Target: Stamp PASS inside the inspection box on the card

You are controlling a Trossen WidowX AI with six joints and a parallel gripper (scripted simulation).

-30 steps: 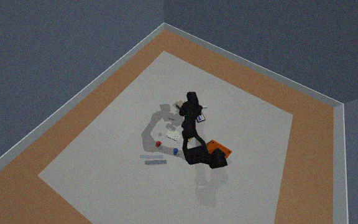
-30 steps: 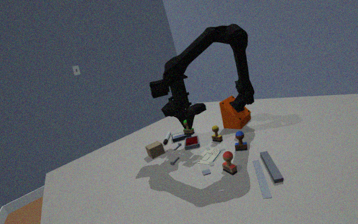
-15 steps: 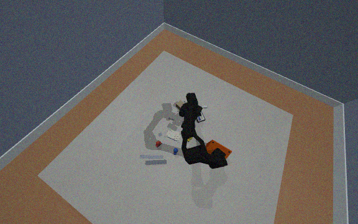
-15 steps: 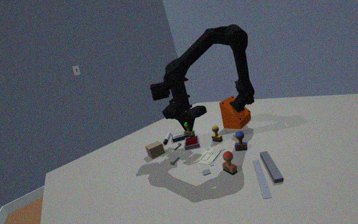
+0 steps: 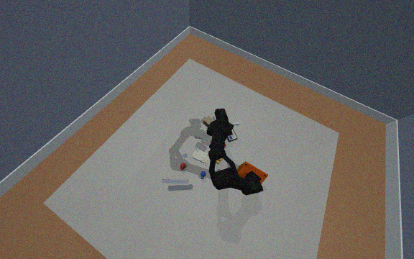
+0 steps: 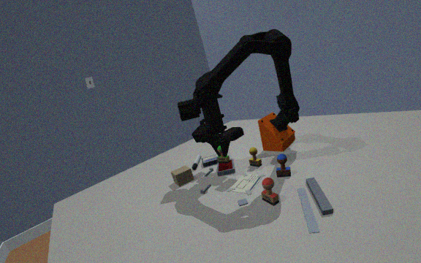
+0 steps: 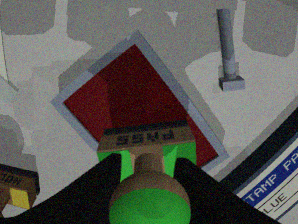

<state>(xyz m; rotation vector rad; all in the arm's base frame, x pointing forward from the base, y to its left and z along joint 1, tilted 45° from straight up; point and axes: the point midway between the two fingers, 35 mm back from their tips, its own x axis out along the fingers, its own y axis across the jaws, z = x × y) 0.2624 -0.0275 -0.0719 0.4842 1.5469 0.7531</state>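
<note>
The red ink pad lies 5 cm below my gripper tip. Round my gripper tip: yellow stamp (7 cm behind, 9 cm to the left, 3 cm below); then green-knobbed PASS stamp (right at my gripper tip); then white card (4 cm ahead, 14 cm to the left, 5 cm below).
</note>
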